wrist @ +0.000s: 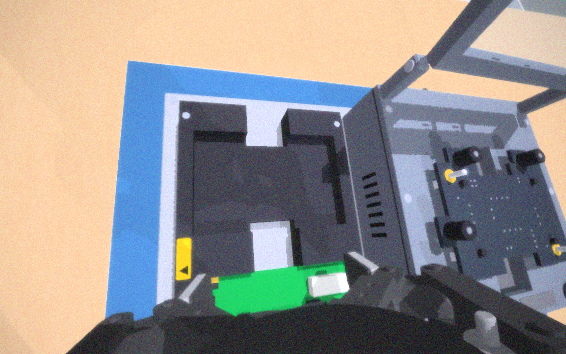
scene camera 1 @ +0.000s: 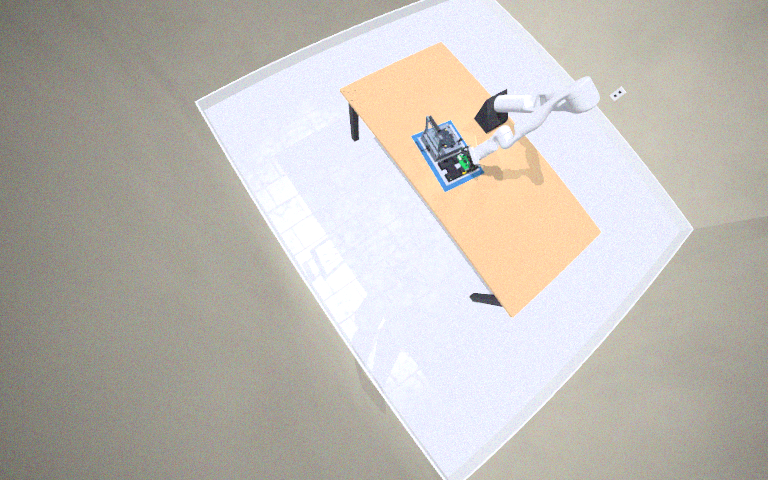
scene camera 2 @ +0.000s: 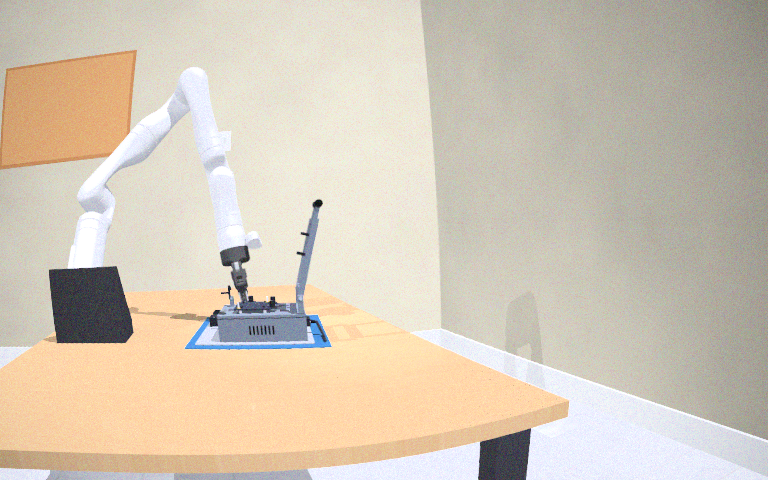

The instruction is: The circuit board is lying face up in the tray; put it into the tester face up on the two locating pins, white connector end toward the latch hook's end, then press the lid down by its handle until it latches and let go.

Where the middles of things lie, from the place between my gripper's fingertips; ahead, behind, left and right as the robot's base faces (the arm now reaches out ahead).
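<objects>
My hand is 10 mm above the green circuit board (wrist: 285, 288), 10 mm to the right of it and 30 mm past it. Of the things named here, going by their middles, the board is the nearest to my hand. As for the tester lid (scene camera 2: 310, 235), it is 150 mm above my hand, 100 mm ahead of it and 210 mm to the right of it.
</objects>
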